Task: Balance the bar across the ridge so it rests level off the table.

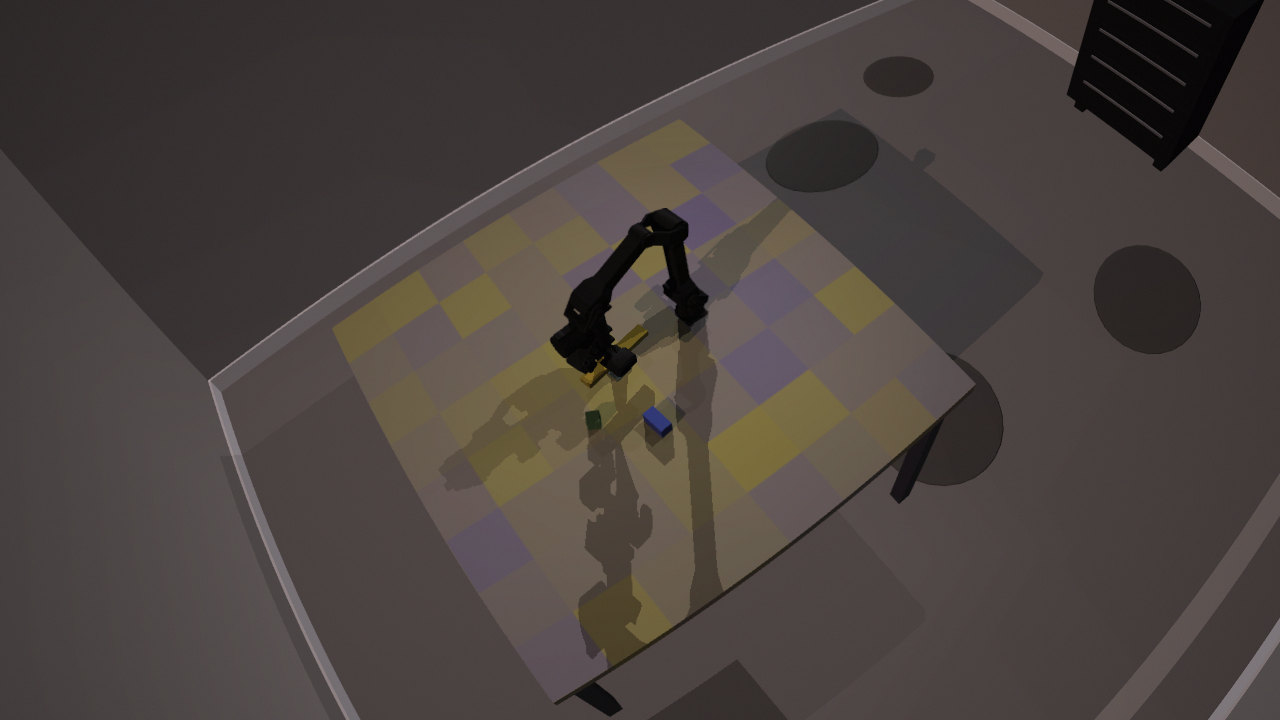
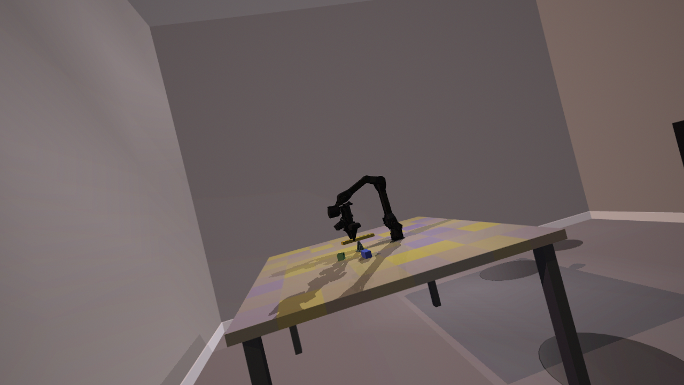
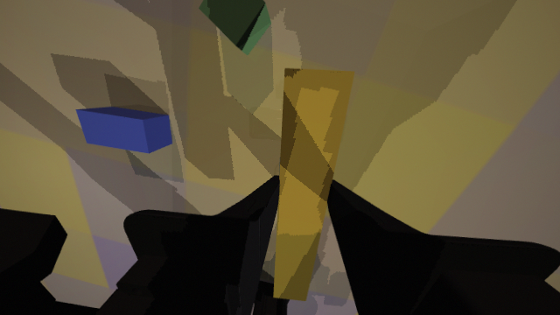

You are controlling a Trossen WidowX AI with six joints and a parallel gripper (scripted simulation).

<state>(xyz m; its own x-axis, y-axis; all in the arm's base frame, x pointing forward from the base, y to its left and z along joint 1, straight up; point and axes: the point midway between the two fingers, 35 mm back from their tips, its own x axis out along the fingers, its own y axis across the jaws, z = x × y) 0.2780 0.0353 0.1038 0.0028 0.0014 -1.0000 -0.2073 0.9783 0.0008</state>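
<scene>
Right now my gripper tip is 3 cm past the yellow bar and 1 cm to the left of it. Round my gripper tip: blue block (18 cm to the left, 5 cm below, 2 cm behind); then green block (10 cm ahead, 8 cm to the left, 5 cm below).
</scene>
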